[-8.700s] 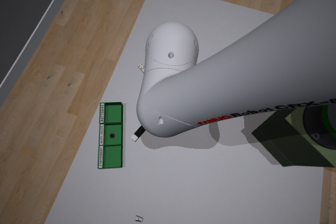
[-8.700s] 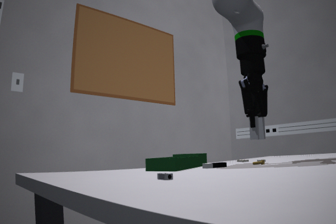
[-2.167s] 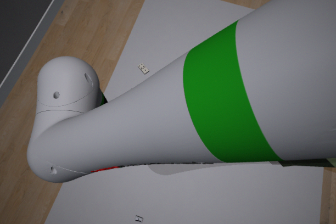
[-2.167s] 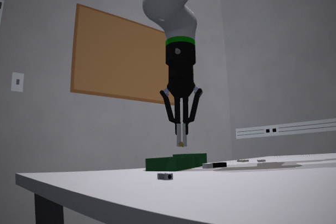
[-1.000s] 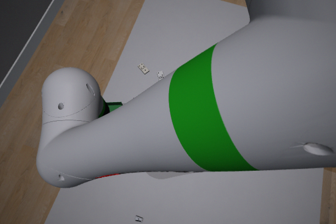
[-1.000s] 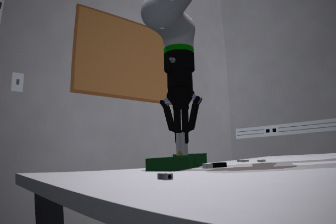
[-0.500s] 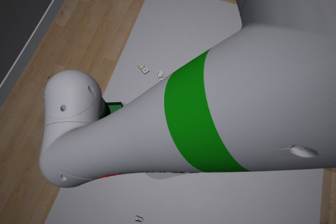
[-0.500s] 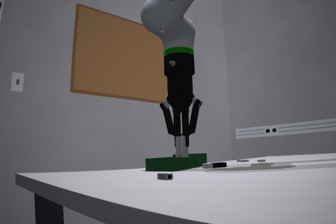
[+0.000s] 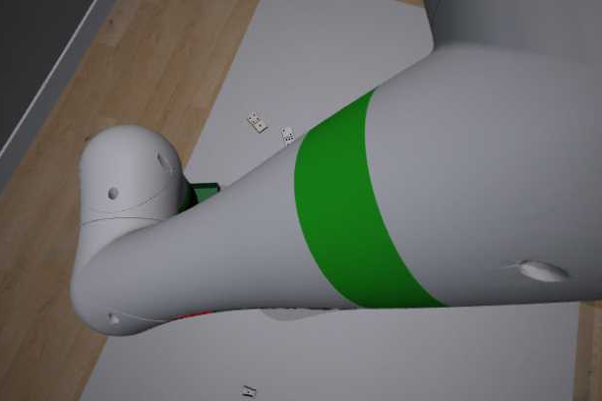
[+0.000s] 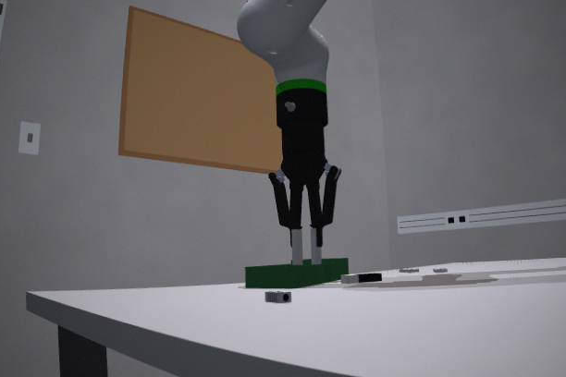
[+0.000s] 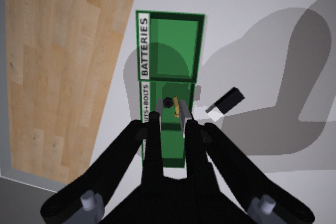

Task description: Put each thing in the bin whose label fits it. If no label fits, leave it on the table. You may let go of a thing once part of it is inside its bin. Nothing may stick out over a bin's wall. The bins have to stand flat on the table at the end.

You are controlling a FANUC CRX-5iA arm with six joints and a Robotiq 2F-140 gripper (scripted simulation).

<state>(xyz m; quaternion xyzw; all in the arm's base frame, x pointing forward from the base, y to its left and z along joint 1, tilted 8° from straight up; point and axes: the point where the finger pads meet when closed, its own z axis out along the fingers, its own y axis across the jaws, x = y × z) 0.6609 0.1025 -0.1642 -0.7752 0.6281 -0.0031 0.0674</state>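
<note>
Right now the black nut is 5 cm below my hand and 1 cm ahead of it. From my hand the other things lie so: brass bolt (5 cm below, 1 cm to the left, 1 cm behind); grey sharpener (28 cm to the left, 16 cm behind, 5 cm below); black-and-white eraser (9 cm behind, 5 cm below, 2 cm to the right).
</note>
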